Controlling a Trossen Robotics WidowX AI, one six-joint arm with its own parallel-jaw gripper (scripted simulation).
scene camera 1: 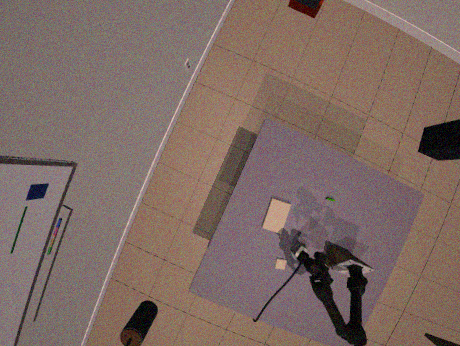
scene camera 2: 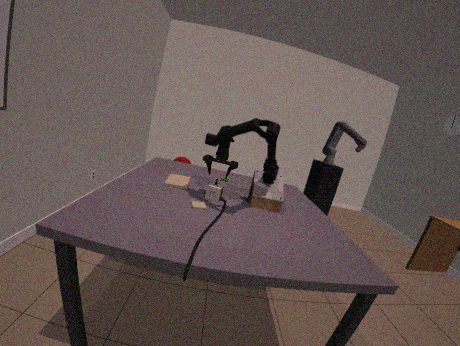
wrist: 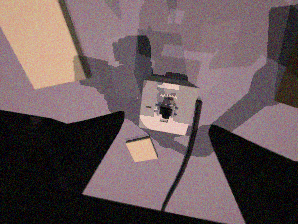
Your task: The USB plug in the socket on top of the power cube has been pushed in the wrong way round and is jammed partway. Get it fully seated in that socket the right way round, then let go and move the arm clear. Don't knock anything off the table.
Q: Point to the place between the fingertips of my gripper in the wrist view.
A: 165, 121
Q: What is my gripper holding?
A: Nothing.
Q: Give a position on a power cube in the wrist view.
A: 184, 94
